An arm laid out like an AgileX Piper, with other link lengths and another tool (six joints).
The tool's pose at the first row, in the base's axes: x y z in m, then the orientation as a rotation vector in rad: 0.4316 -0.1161 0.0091 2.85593 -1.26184 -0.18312
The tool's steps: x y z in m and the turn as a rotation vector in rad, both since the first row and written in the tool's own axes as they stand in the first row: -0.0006 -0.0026 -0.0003 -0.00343 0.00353 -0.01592; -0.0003 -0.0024 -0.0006 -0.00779 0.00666 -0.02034; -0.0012 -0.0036 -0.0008 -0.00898 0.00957 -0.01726; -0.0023 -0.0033 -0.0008 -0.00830 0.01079 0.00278; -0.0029 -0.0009 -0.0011 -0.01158 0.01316 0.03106; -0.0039 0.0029 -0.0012 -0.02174 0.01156 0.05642; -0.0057 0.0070 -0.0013 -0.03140 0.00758 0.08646; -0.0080 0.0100 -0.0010 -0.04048 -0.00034 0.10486; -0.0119 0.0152 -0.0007 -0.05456 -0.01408 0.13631
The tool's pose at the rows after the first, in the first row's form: 0.4331 -0.1139 0.0093 2.86288 -1.23729 -0.18020; 0.4332 -0.1143 0.0096 2.86132 -1.22859 -0.17825; 0.4335 -0.1128 0.0098 2.85745 -1.23189 -0.17469; 0.4326 -0.1122 0.0099 2.84414 -1.26009 -0.17226; 0.4305 -0.1134 0.0104 2.82119 -1.29753 -0.17031; 0.4270 -0.1152 0.0109 2.79528 -1.32802 -0.17806; 0.4228 -0.1167 0.0114 2.76663 -1.36513 -0.18878; 0.4190 -0.1170 0.0115 2.74765 -1.38704 -0.20493; 0.4125 -0.1176 0.0119 2.71584 -1.42469 -0.23182
